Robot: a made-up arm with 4 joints. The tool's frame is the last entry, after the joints. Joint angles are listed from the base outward.
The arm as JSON. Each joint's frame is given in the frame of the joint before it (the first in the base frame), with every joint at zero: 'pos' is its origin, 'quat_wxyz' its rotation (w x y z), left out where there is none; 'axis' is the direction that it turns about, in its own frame. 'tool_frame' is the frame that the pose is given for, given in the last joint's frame.
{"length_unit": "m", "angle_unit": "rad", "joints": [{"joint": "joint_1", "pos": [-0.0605, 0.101, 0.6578], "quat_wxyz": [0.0, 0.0, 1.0, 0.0], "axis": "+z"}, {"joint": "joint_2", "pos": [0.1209, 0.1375, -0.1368], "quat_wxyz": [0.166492, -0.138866, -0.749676, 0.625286], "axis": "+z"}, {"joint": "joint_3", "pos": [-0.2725, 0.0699, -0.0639], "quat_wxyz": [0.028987, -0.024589, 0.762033, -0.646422], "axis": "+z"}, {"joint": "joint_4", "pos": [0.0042, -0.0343, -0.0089], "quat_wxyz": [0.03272, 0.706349, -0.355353, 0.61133], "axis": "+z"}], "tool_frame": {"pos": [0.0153, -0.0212, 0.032], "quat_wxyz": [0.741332, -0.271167, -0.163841, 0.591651]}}
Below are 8 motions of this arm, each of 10 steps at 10 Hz.
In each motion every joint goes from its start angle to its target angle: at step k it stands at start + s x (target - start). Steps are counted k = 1, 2, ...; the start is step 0. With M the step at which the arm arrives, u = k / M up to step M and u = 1 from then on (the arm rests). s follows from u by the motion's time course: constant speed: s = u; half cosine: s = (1 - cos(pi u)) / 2; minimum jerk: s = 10 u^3 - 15 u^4 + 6 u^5.
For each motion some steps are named. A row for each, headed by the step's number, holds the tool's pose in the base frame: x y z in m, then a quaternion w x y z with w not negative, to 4 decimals.
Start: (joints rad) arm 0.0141 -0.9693 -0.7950 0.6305
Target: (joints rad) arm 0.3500 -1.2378 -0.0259 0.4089
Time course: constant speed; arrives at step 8
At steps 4, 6, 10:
4: -0.2268 0.2897 1.0728 0.9728 0.0787 0.1783 -0.1255
6: -0.1970 0.3127 1.0873 0.9482 0.0025 0.1949 -0.2508
10: -0.1620 0.3344 1.0995 0.9027 -0.0742 0.2111 -0.3676

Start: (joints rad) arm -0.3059 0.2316 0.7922 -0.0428
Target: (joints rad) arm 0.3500 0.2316 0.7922 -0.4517
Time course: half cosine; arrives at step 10
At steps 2, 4, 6, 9, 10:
2: -0.5147 0.0459 0.7941 0.7832 0.3712 -0.2235 -0.4459
4: -0.5181 0.1227 0.7959 0.7286 0.3800 -0.2178 -0.5265
6: -0.5045 0.2166 0.7983 0.6480 0.3940 -0.2143 -0.6156
9: -0.4702 0.3087 0.8012 0.5508 0.4114 -0.2155 -0.6935
10: -0.4668 0.3154 0.8014 0.5430 0.4128 -0.2158 -0.6987

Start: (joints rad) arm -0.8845 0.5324 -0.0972 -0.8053
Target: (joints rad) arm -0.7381 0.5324 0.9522 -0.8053
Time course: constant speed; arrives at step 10
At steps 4, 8, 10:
4: -0.3756 -0.1937 0.7118 0.7931 0.5525 0.2492 -0.0608
8: -0.4137 -0.1690 0.7111 0.7172 0.6066 0.2082 -0.2728
10: -0.4308 -0.1526 0.7125 0.6628 0.6229 0.1832 -0.3729

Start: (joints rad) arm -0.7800 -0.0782 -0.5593 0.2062
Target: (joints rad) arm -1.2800 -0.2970 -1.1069 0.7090
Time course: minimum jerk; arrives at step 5
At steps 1, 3, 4, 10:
1: -0.3471 -0.1386 0.8907 0.8207 0.3206 0.0180 0.4726
3: -0.2634 -0.1713 0.9182 0.5771 0.3408 0.0706 0.7388
4: -0.2338 -0.1769 0.9275 0.4501 0.3595 0.1041 0.8108
10: -0.2278 -0.1778 0.9294 0.4206 0.3643 0.1126 0.8233

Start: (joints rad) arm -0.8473 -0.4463 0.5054 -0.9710
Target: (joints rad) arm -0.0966 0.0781 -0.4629 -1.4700
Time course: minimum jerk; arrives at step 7
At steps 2, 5, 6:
2: -0.4200 -0.0841 0.9969 0.8295 0.2047 0.3187 -0.4104
5: -0.4676 0.0624 0.8989 0.7468 0.3152 0.4835 -0.3303
6: -0.4668 0.0936 0.8817 0.7434 0.3227 0.4949 -0.3135

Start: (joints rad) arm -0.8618 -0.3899 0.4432 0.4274
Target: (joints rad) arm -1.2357 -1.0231 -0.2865 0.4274
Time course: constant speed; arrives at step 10
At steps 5, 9, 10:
5: -0.3150 -0.1162 1.0456 0.9449 0.0276 -0.0314 0.3247
9: -0.2795 -0.0736 1.0719 0.8792 -0.0428 0.1118 0.4612
10: -0.2736 -0.0616 1.0746 0.8579 -0.0612 0.1487 0.4880

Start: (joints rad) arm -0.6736 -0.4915 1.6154 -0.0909
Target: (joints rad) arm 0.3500 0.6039 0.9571 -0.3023
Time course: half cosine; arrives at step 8
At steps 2, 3, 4, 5, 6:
2: -0.4923 0.0230 0.9637 0.7092 0.0711 -0.2631 -0.6502
3: -0.5135 0.0635 0.9167 0.6711 0.1612 -0.2383 -0.6832
4: -0.5250 0.1243 0.8542 0.6173 0.2679 -0.2335 -0.7018
5: -0.5157 0.1940 0.7871 0.5592 0.3679 -0.2552 -0.6977
6: -0.4884 0.2542 0.7291 0.5107 0.4416 -0.2927 -0.6771

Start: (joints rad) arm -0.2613 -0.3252 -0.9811 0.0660
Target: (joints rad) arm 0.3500 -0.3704 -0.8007 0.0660
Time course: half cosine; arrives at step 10
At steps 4, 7, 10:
4: -0.3959 0.1568 0.9491 0.9297 0.2939 0.1294 0.1804
7: -0.3697 0.2458 0.9551 0.9510 0.2976 0.0833 0.0105
10: -0.3496 0.2839 0.9579 0.9505 0.2966 0.0625 -0.0683

